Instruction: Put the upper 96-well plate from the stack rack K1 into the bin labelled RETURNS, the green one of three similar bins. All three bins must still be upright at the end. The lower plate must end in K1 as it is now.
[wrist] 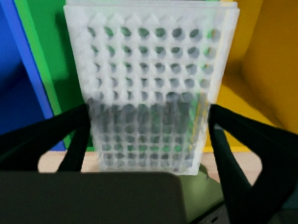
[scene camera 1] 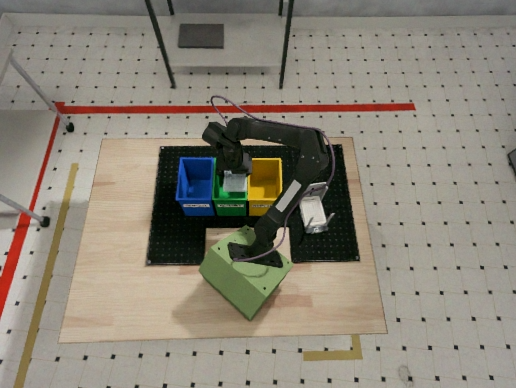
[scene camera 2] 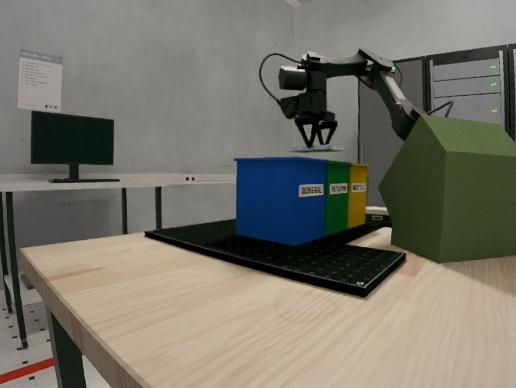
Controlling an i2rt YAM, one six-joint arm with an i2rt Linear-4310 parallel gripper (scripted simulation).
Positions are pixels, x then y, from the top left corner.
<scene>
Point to a yellow bin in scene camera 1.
263,184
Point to a blue bin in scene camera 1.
194,192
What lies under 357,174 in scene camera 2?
A yellow bin.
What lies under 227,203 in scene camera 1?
A green returns bin.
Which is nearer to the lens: the green returns bin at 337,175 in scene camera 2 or the blue bin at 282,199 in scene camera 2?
The blue bin.
</scene>
